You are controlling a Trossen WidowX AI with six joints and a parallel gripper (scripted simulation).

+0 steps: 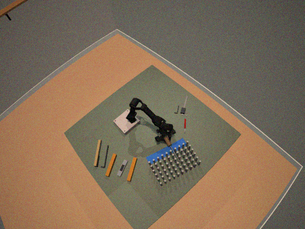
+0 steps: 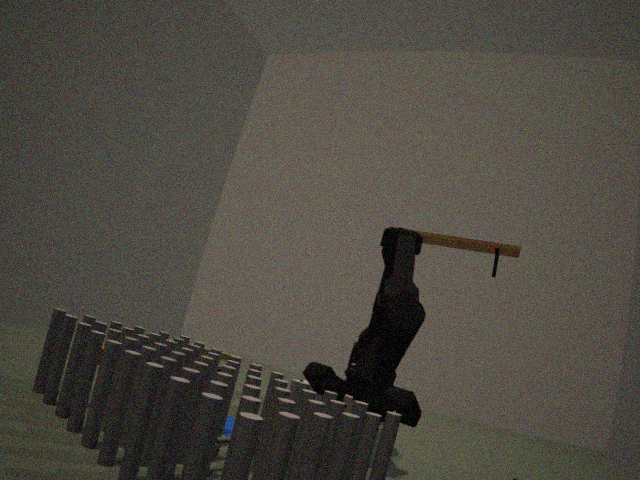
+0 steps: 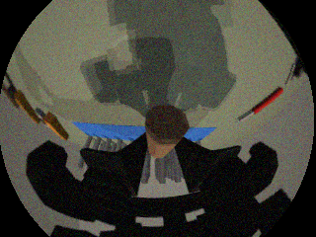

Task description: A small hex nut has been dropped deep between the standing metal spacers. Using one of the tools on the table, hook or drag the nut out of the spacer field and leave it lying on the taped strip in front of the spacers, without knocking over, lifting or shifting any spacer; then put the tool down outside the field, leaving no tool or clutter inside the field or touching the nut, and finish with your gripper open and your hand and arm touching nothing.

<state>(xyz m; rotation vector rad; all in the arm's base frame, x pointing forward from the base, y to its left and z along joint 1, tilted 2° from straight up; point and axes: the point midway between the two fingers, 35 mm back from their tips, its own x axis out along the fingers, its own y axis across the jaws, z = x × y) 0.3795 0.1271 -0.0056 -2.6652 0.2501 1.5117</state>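
Right now the blue taped strip is 6 cm to the right of my gripper tip, 5 cm ahead of it and 3 cm below it. Round my gripper tip: red-handled screwdriver (22 cm to the left, 2 cm below, 2 cm behind); then grey block (47 cm to the right, 7 cm behind, 1 cm below); then hook tool (10 cm ahead, 2 cm to the right).
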